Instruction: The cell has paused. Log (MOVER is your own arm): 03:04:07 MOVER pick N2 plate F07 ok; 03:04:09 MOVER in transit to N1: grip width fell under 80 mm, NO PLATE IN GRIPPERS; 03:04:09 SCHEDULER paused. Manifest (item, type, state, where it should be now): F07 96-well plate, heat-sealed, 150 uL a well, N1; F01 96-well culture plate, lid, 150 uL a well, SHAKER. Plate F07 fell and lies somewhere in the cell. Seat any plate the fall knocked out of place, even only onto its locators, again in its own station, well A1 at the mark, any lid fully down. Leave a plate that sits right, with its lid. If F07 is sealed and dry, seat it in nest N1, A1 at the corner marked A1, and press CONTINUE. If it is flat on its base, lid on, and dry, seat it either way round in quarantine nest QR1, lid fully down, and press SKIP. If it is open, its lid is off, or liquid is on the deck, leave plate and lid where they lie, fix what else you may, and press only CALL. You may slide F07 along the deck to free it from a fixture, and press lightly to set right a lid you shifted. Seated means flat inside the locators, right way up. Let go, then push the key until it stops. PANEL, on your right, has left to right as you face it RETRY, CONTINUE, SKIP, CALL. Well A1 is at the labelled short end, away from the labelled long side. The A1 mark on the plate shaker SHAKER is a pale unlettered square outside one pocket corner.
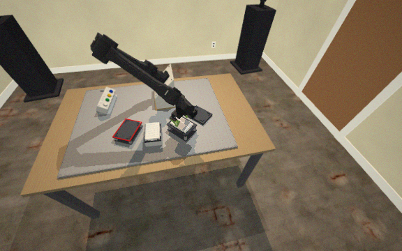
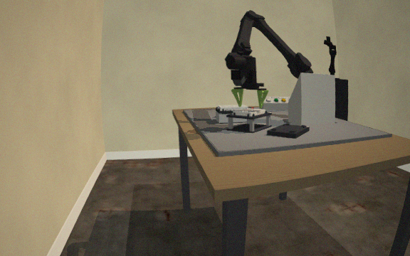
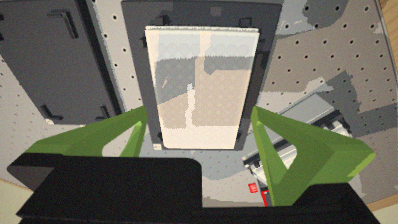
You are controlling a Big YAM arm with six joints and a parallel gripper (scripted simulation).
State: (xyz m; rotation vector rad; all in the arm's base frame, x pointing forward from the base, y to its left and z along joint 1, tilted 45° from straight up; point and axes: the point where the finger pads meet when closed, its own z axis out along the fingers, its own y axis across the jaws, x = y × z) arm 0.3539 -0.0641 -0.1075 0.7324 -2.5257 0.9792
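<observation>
My hand is 30 mm above the white plate. Round my hand: red-framed nest: 80 mm behind, 340 mm to the right, 60 mm below; then green continue key: 390 mm behind, 450 mm to the right, 30 mm below; then white retry key: 340 mm behind, 470 mm to the right, 30 mm below.
</observation>
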